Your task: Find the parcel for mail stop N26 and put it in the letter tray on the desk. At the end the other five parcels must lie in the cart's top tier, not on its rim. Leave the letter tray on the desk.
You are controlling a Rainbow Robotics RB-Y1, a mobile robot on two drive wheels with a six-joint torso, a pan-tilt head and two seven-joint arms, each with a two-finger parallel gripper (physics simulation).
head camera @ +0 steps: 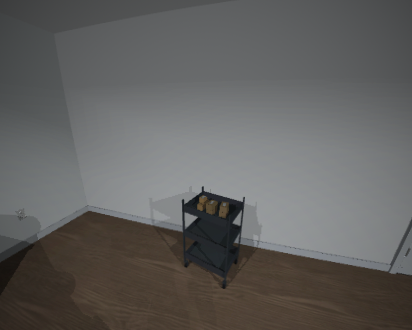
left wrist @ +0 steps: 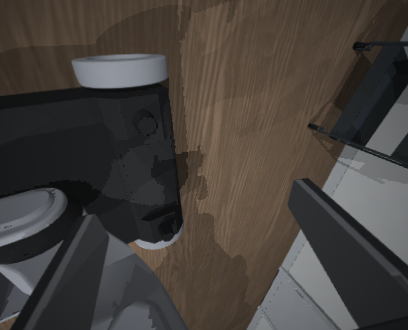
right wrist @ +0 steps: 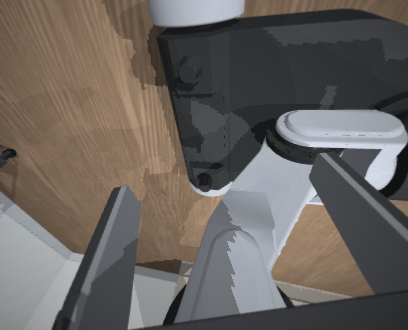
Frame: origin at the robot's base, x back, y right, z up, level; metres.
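Seen in the pictures: left gripper, fingertip midpoint: (left wrist: 199,208); right gripper, fingertip midpoint: (right wrist: 222,180).
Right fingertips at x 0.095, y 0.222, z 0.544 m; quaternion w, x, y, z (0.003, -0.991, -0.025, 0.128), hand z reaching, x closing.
Note:
A point is followed by its place in that frame.
A dark three-tier cart (head camera: 225,198) {x -1.301, y 0.084, z 0.717 m} stands on the floor near the back wall in the head view. Small brown parcels sit close together in its top tier: some at the left (head camera: 202,203) {x -1.181, y -0.128, z 0.718 m}, one in the middle (head camera: 212,207) {x -1.088, y -0.033, z 0.740 m} and one or more at the right (head camera: 224,210) {x -1.065, y 0.068, z 0.732 m}. Their labels are too small to read, and their exact number cannot be told. Part of the cart (left wrist: 367,95) {x -1.022, y -0.091, z 0.188 m} shows at the right of the left wrist view. My left gripper (left wrist: 199,208) {x 0.044, y -0.246, z 0.556 m} and right gripper (right wrist: 222,175) {x 0.095, y 0.222, z 0.544 m} are open and empty, away from the cart. The desk and letter tray do not show.
The back wall (head camera: 225,125) {x -1.561, y 0.057, z 1.393 m} is behind the cart, and a side wall (head camera: 35,150) {x -1.500, y -2.139, z 1.078 m} is at the left. A door (head camera: 406,257) {x -1.193, y 1.897, z 0.216 m} shows at the right edge. My black wheeled base (left wrist: 55,150) {x 0.178, y -0.134, z 0.169 m} (right wrist: 300,65) {x 0.218, y 0.157, z 0.169 m} is below the grippers, on the wooden floor (head camera: 125,280) {x -0.912, y -0.819, z 0.000 m}.

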